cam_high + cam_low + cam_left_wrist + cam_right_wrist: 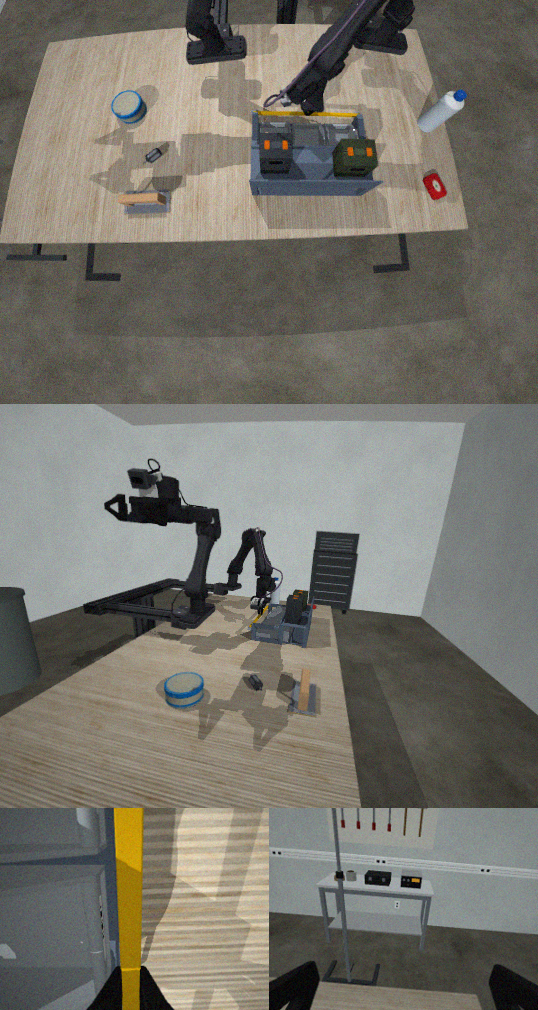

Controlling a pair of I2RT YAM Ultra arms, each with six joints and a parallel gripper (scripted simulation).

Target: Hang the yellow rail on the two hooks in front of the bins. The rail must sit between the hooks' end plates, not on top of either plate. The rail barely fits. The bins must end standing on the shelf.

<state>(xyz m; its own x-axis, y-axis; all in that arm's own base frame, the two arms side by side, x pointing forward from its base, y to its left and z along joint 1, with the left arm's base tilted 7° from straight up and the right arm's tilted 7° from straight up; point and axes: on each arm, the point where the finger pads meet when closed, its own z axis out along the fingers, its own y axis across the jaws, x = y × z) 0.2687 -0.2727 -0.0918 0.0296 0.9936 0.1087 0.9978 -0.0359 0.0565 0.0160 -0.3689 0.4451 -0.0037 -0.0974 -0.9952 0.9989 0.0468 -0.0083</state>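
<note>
Right now my left hand is 10 mm above the yellow rail. Round my left hand: white bottle: 490 mm to the left, 40 mm ahead, 20 mm above; red tin: 460 mm to the left, 290 mm ahead, 60 mm below; blue-grey shelf: 130 mm ahead, 10 mm to the right, 10 mm below.
</note>
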